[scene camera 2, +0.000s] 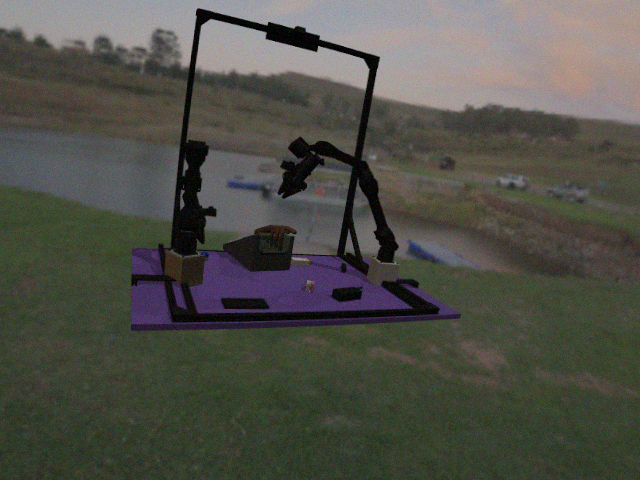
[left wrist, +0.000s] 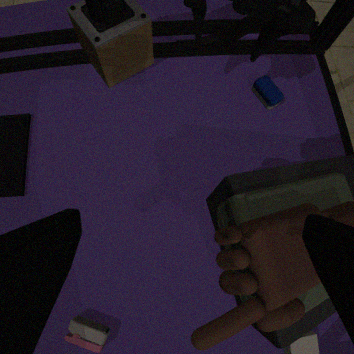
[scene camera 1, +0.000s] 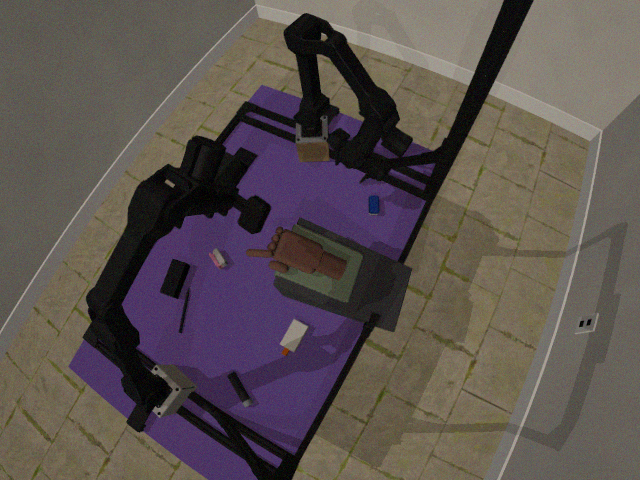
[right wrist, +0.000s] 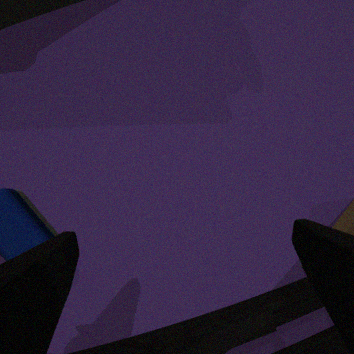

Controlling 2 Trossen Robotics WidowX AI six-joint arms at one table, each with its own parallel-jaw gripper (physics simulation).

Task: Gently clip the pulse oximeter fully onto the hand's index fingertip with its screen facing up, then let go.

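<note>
The brown hand lies on its padded stand, with the index finger extended and bare. A small white-and-pink piece lies on the mat beyond that fingertip. A small blue-and-grey piece lies near the right arm. I cannot tell for sure which is the pulse oximeter. My left gripper is open and empty, high above the mat beside the hand. My right gripper is open and empty; the blue piece is partly behind its left-hand finger in the right wrist view.
The dark wedge stand holds the hand. A white block with an orange end, a dark cylinder, a black box, a thin black stick and a flat black slab lie around. Black rails edge the mat.
</note>
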